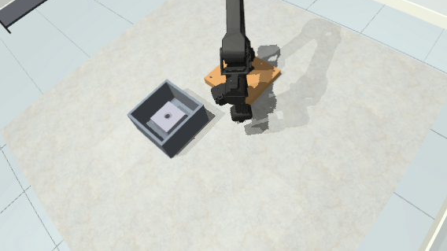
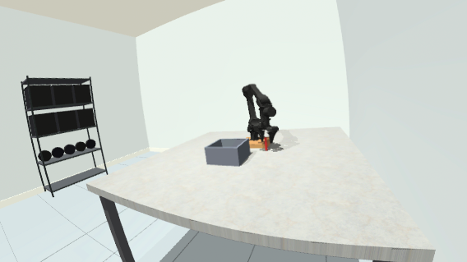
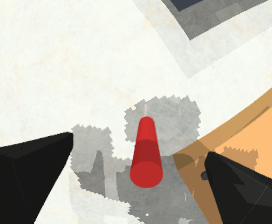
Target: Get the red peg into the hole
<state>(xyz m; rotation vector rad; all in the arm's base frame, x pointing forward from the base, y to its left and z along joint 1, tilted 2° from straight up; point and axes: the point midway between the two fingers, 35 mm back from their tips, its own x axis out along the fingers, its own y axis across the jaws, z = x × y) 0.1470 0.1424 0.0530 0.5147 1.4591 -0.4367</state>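
The red peg lies 10 mm below my gripper tip. The rest, counted from my gripper tip: plate: 190 mm ahead, 160 mm to the right; grey box: 190 mm ahead, 160 mm to the right, 20 mm below.
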